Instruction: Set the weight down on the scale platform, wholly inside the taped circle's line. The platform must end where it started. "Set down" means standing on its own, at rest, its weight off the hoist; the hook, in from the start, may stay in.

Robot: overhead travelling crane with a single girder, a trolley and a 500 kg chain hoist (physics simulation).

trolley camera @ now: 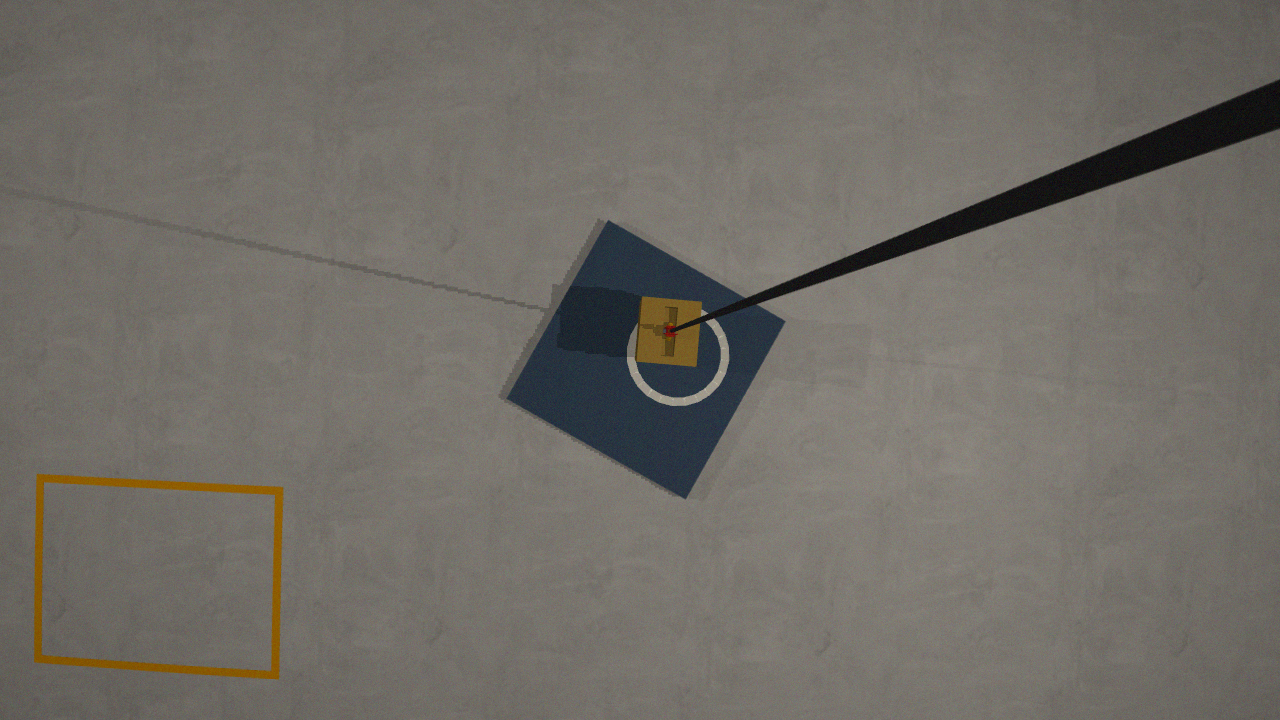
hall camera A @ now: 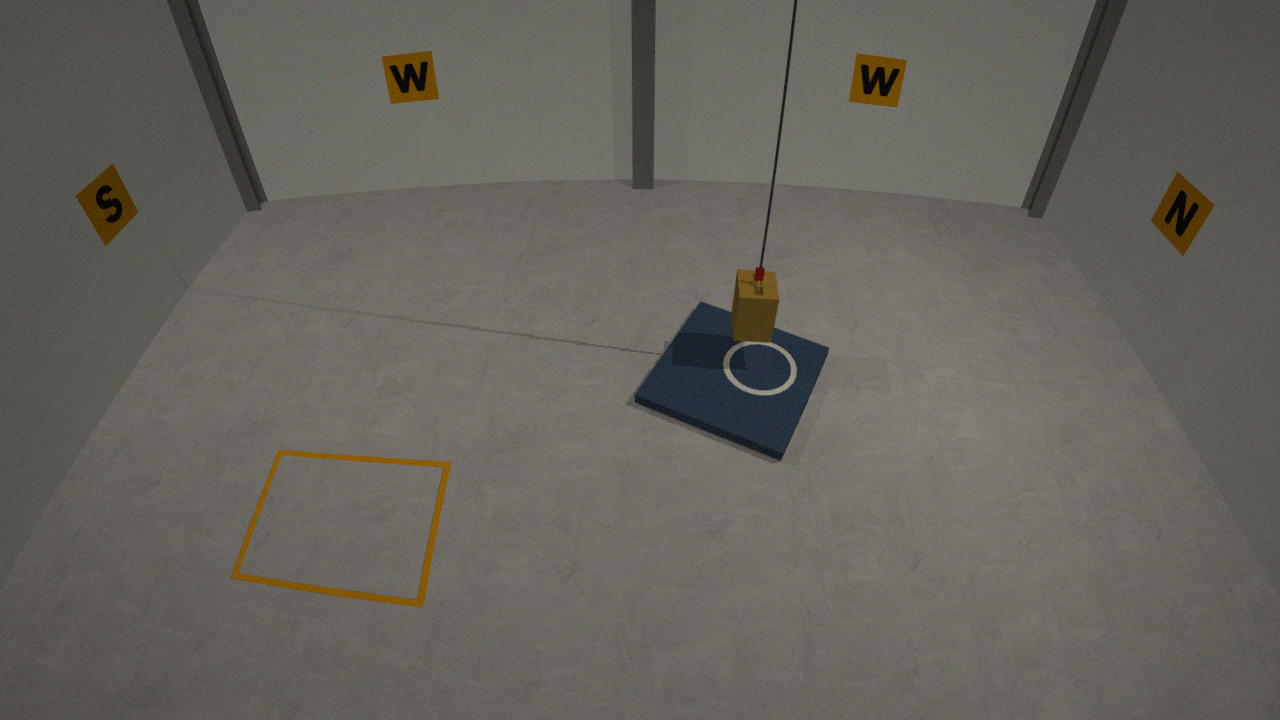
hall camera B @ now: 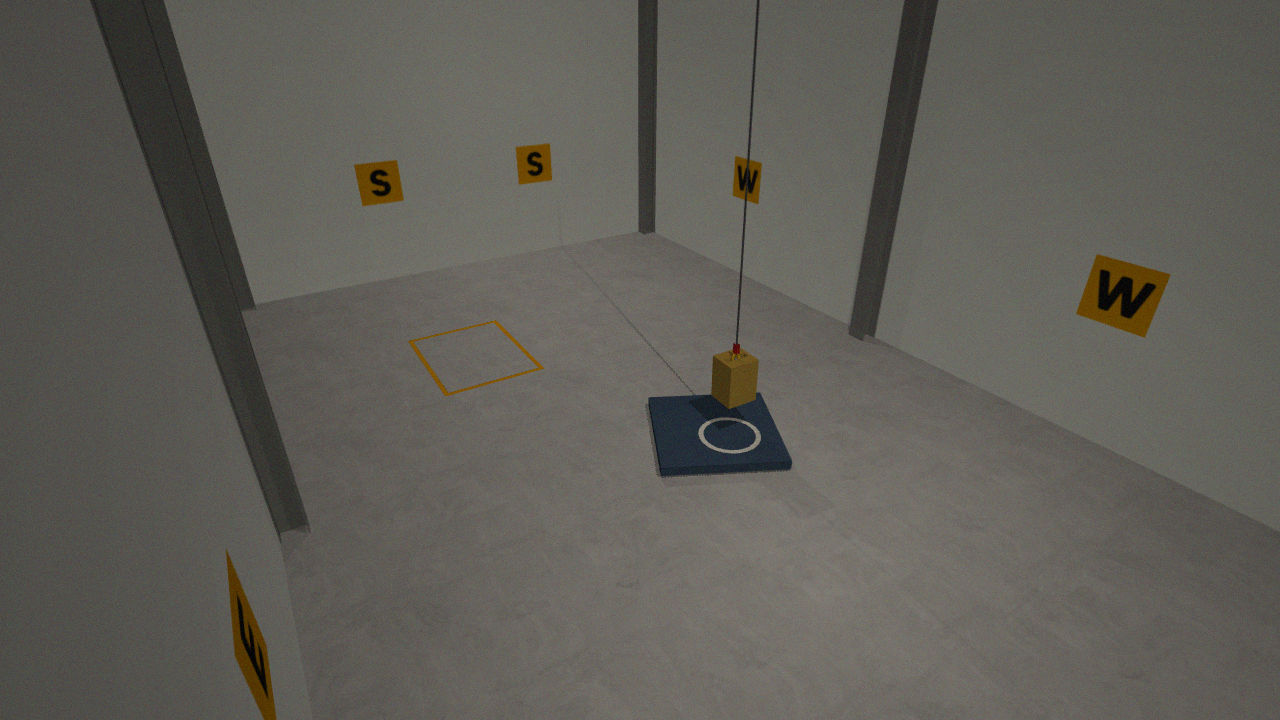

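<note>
The yellow block-shaped weight point(hall camera A: 754, 320) point(hall camera B: 733, 385) point(trolley camera: 687, 349) hangs upright above the blue scale platform point(hall camera A: 698, 394) point(hall camera B: 675, 447) point(trolley camera: 590, 394). Its shadow falls on the platform, set off to the left in hall camera A. My gripper, the small red hook point(hall camera A: 759, 274) point(hall camera B: 736, 349) point(trolley camera: 669, 331), is in the eye on the weight's top. The white taped circle point(hall camera A: 760, 392) point(hall camera B: 729, 450) point(trolley camera: 677, 402) lies on the platform. In the trolley view the weight covers the circle's upper left part and reaches past its line. The exact height of the gap is hard to tell.
An orange rectangle point(hall camera A: 362, 458) point(hall camera B: 452, 331) point(trolley camera: 161, 484) is marked on the floor, left of the platform. The dark chain point(hall camera A: 776, 152) point(hall camera B: 747, 161) runs up from the hook. Walls with letter signs and grey columns point(hall camera A: 643, 98) point(hall camera B: 886, 179) stand around the floor.
</note>
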